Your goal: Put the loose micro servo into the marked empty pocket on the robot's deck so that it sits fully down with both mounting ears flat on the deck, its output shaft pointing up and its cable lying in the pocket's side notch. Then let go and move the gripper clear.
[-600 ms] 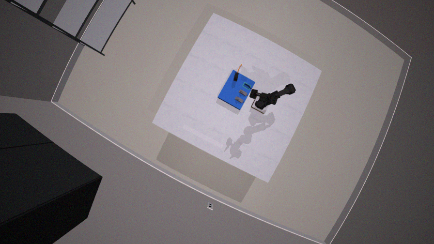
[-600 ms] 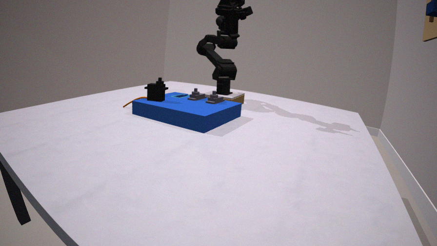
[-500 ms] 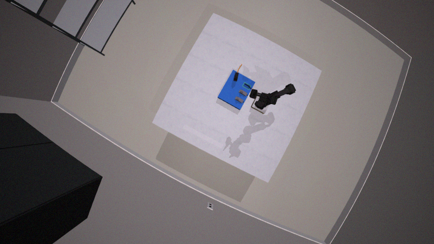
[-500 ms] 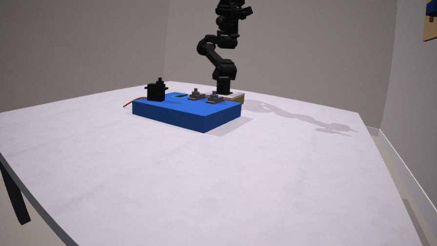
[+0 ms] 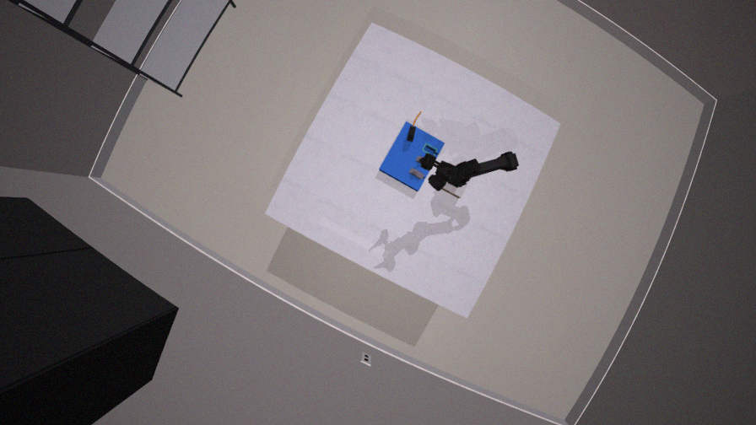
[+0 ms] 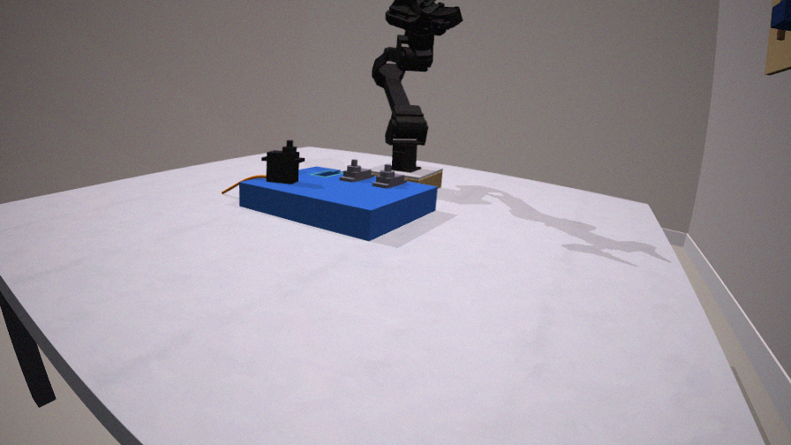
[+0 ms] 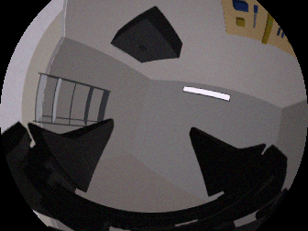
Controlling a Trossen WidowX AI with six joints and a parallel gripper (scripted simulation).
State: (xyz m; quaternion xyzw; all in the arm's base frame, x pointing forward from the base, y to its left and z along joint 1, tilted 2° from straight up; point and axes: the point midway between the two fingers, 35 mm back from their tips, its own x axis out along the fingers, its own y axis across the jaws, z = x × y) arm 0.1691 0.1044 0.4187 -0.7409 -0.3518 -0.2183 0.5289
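Right now the blue deck is 460 mm below my gripper tip, 120 mm to the right of it and 100 mm ahead of it.
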